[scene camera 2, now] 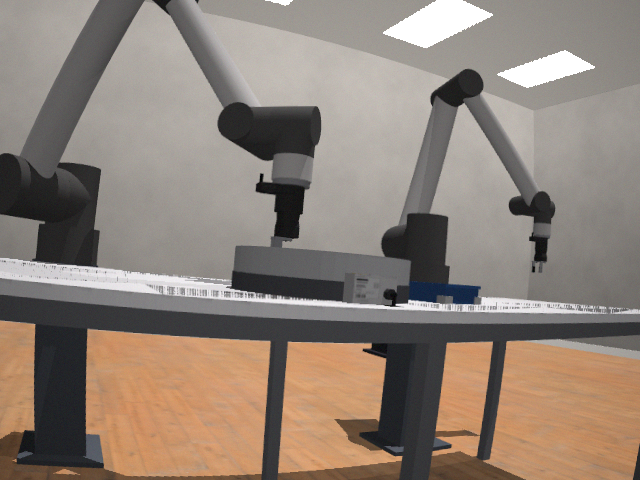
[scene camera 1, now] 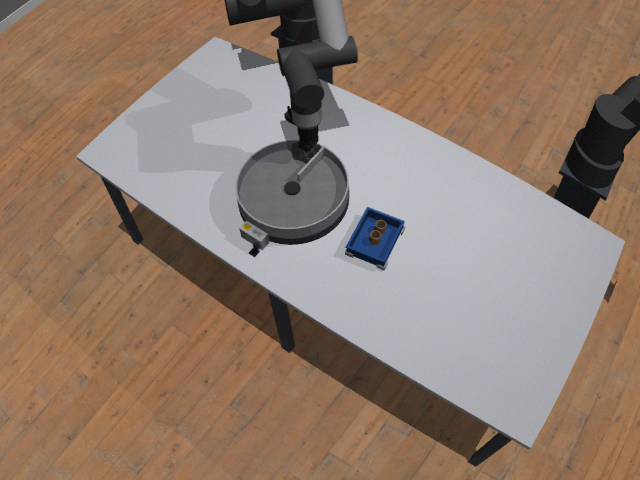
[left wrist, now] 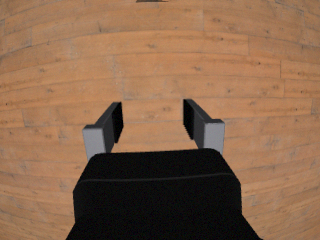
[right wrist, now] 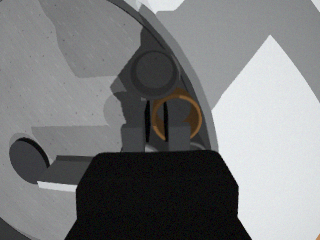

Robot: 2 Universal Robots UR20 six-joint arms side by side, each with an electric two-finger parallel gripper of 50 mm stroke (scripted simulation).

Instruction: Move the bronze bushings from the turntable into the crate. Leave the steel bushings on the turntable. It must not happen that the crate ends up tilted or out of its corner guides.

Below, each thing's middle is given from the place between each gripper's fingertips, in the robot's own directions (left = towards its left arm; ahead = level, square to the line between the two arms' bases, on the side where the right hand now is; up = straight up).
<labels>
Right now the blue crate [scene camera 1: 359, 245] is 420 mm to the left of my right hand, 150 mm ahead of it and 60 mm below it.
</labels>
